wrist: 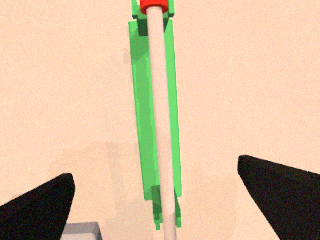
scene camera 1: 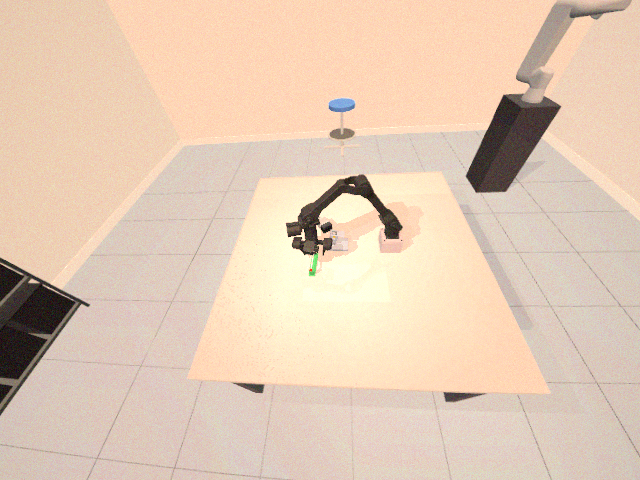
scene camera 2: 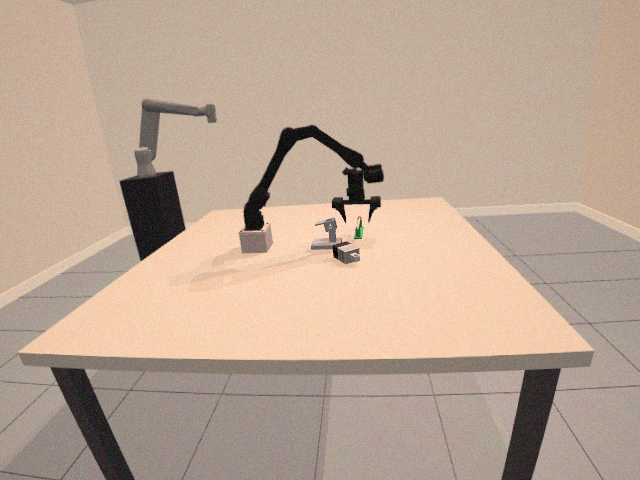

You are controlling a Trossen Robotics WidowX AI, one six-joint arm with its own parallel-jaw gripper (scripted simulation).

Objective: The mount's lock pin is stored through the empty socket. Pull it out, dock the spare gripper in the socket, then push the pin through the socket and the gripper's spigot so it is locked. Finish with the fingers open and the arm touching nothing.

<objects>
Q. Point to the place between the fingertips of my gripper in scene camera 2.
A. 357, 222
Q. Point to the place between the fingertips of my gripper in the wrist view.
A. At 158, 173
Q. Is my gripper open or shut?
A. Open.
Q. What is my gripper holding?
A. Nothing.
</objects>
